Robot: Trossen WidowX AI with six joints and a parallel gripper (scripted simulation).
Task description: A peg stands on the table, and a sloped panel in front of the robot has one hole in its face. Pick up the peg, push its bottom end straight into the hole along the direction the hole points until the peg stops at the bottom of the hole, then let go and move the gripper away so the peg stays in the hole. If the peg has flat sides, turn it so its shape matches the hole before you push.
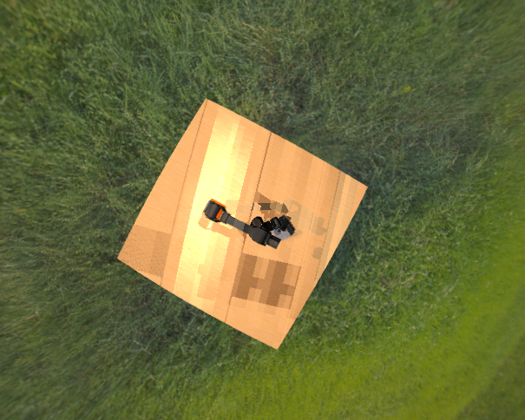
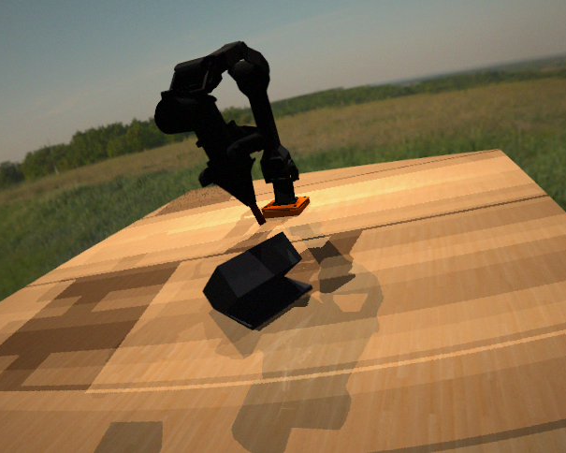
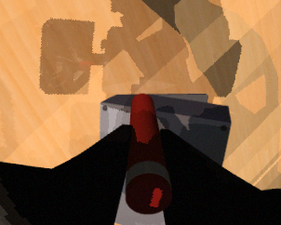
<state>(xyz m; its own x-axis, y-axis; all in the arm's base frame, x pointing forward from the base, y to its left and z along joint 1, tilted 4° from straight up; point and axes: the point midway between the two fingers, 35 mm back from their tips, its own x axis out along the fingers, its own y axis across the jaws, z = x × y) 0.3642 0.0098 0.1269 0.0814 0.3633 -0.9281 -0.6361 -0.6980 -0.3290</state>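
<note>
Now: the sloped panel 100 mm ahead of my gripper tip and 90 mm below it. From my gripper tip the other things lie so: peg 20 mm above.
</note>
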